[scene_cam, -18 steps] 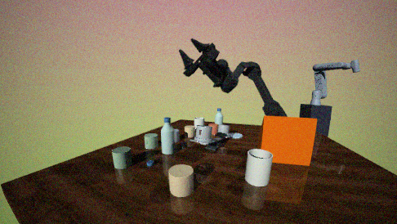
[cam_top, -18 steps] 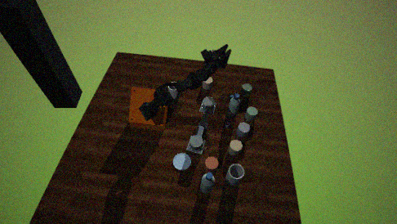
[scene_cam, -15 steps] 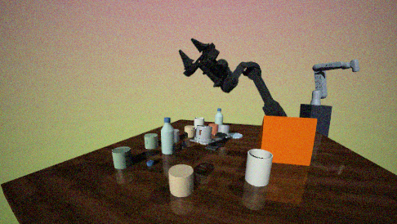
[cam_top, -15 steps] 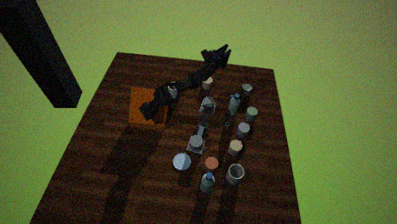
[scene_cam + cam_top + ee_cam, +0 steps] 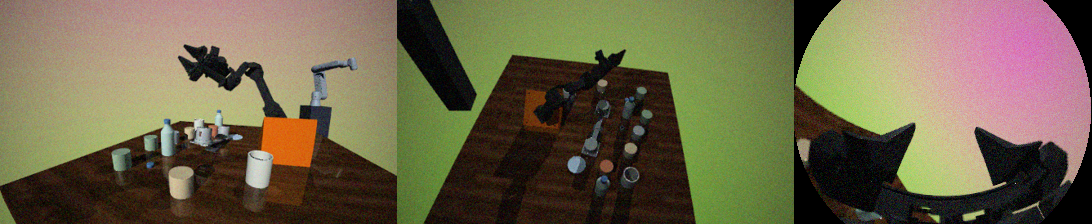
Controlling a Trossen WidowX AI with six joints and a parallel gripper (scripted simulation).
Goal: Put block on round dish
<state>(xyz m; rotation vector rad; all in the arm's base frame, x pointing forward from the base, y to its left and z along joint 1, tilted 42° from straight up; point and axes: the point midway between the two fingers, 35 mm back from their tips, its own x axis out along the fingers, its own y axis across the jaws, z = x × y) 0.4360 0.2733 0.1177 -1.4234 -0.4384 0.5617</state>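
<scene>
Now: gripper tip 160 mm past the pale blue block, 330 mm to the left of it and 410 mm above it. Also, from my gripper tip: balance 110 mm behind, 200 mm to the right, 410 mm below; round dish 240 mm behind, 410 mm to the right, 450 mm below; orange cylinder 70 mm behind, 440 mm to the right, 420 mm below.
</scene>
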